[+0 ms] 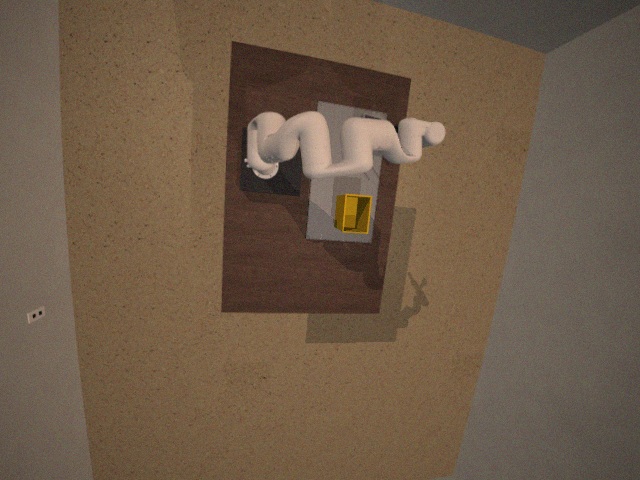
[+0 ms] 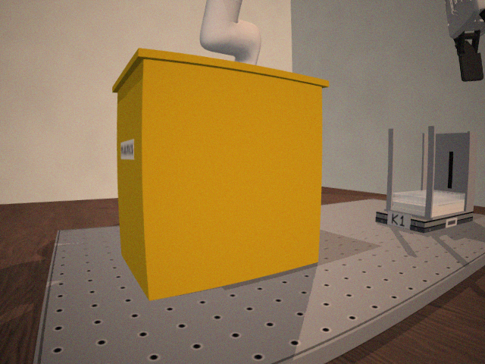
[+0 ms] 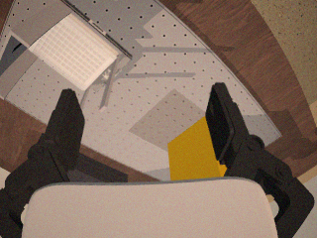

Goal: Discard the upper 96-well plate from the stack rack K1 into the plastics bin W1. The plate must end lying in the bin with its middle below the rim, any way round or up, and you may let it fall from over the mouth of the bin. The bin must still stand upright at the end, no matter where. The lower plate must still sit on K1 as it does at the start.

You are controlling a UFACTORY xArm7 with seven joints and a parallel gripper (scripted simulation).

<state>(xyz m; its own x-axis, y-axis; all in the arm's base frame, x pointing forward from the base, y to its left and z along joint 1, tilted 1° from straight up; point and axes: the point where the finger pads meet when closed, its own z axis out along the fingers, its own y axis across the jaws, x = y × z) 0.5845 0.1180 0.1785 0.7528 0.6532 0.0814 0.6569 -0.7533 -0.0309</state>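
Now: hand 19 cm above the 96-well plate, 11 cm past it and 7 cm to the right of it. Round my hand: yellow plastics bin W1: 32 cm to the right, 15 cm behind, 14 cm below; black slot: 14 cm below, 13 cm to the left, 10 cm behind.
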